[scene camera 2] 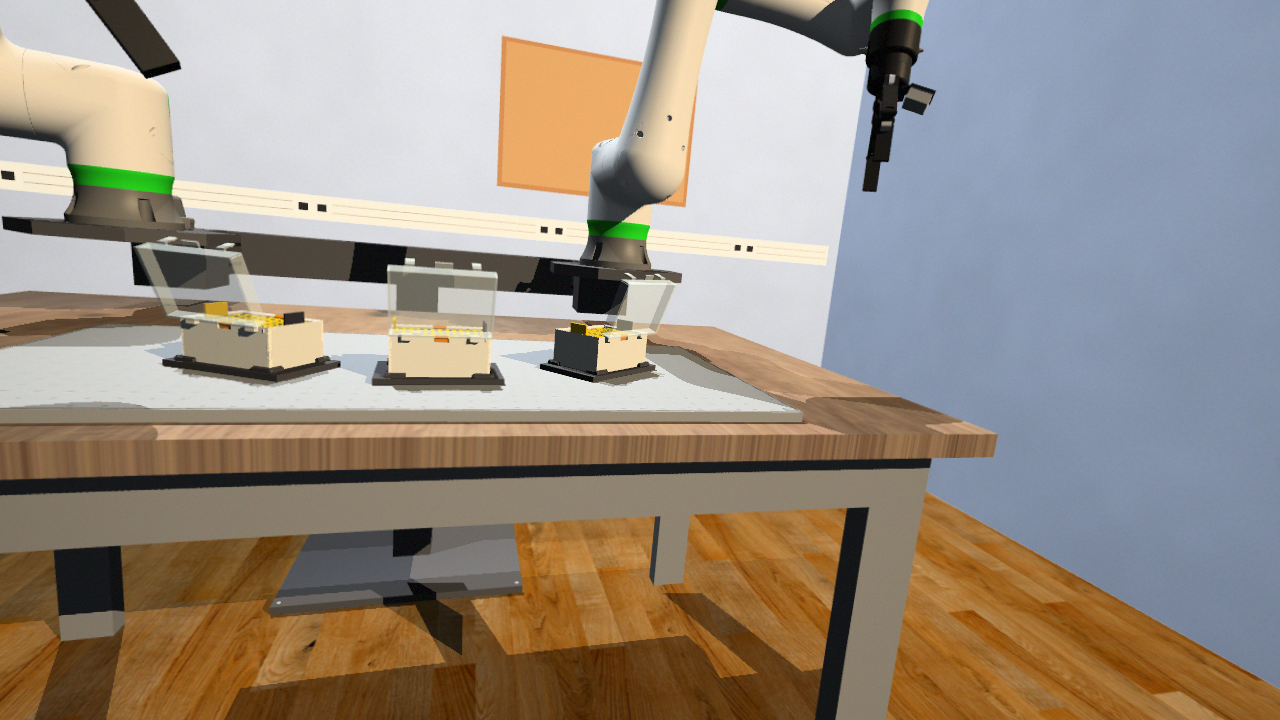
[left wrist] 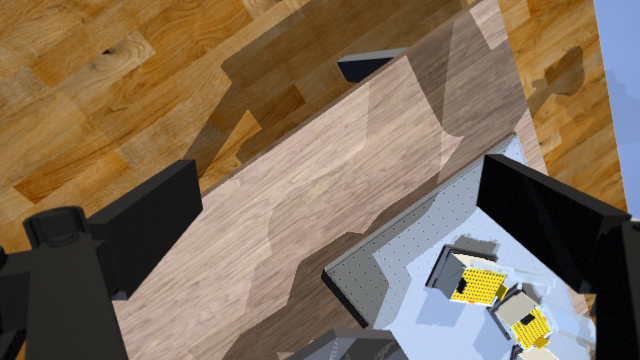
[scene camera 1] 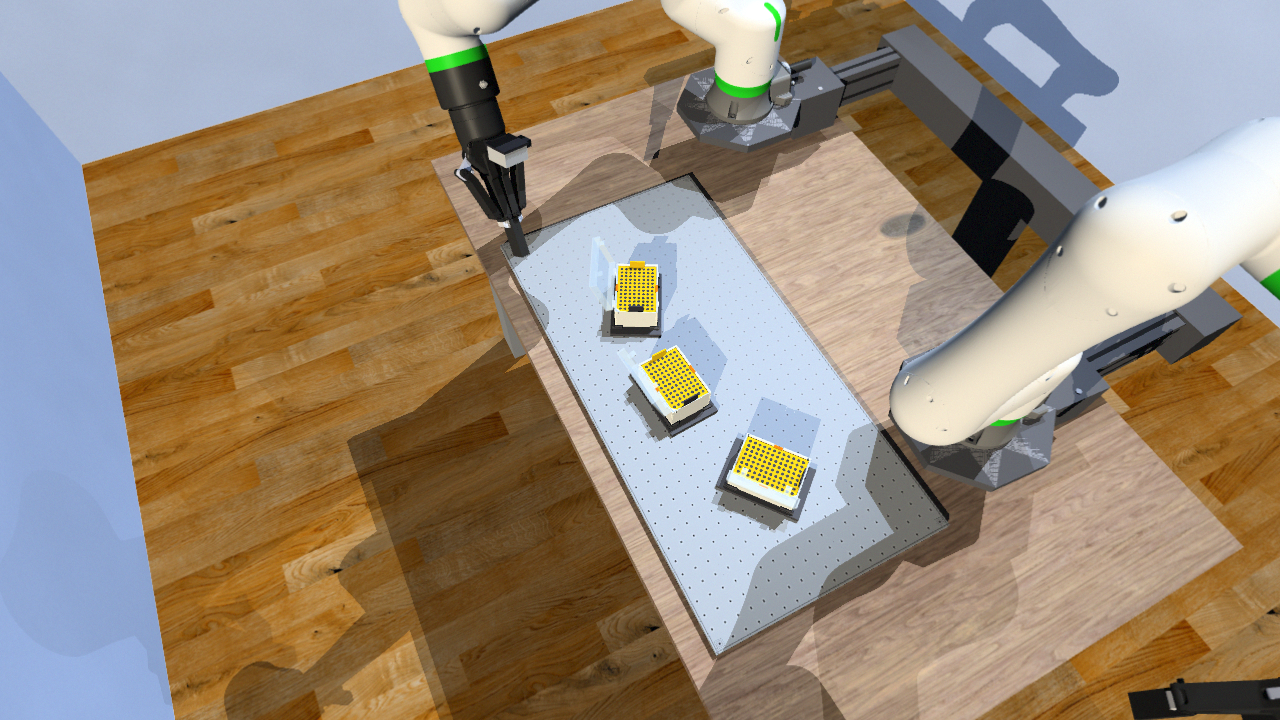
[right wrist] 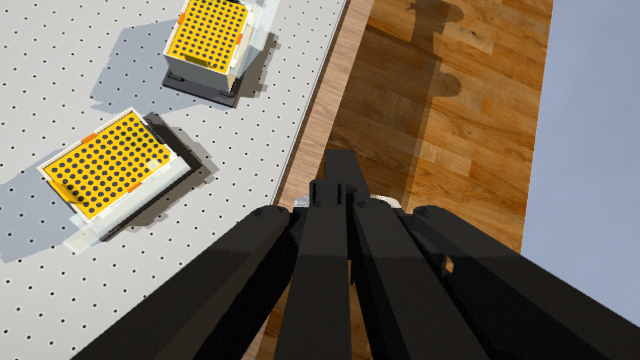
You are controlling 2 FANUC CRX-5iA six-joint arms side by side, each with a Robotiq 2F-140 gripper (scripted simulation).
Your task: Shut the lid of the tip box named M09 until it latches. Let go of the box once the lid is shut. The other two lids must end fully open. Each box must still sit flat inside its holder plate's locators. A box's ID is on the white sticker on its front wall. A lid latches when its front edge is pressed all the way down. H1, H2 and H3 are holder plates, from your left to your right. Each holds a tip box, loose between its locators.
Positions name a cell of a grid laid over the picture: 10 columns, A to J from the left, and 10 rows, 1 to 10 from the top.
right gripper: scene camera 2 B1; scene camera 1 E4; right wrist F5; not seen in the left wrist view (out of frame)
